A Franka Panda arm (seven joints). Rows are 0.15 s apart.
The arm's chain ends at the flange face. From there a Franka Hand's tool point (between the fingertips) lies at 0.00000 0.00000 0.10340 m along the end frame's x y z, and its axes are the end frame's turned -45 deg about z.
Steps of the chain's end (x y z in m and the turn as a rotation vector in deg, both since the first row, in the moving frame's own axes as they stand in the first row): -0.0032, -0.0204, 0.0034, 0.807, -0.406, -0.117; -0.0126, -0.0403, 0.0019, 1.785, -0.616, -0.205; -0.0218, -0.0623, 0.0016, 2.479, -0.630, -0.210; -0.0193, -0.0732, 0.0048, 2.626, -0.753, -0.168; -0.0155, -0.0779, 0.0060, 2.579, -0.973, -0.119; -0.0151, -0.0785, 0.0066, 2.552, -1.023, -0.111; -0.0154, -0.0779, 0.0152, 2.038, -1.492, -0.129; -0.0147, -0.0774, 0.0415, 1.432, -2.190, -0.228; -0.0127, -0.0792, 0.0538, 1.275, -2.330, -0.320
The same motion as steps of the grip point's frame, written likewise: 0.0127, -0.0182, 0.0034, 0.858, 0.284, -0.117; 0.0211, -0.0405, 0.0018, 1.698, 0.827, -0.205; 0.0310, -0.0634, 0.0015, 2.198, 1.307, -0.210; 0.0405, -0.0697, 0.0047, 2.389, 1.324, -0.168; 0.0462, -0.0706, 0.0059, 2.512, 1.136, -0.119; 0.0468, -0.0707, 0.0065, 2.528, 1.081, -0.111; 0.0449, -0.0705, 0.0151, 2.496, 0.386, -0.129; 0.0434, -0.0697, 0.0414, 2.561, -0.536, -0.228; 0.0457, -0.0696, 0.0537, 2.549, -0.746, -0.320
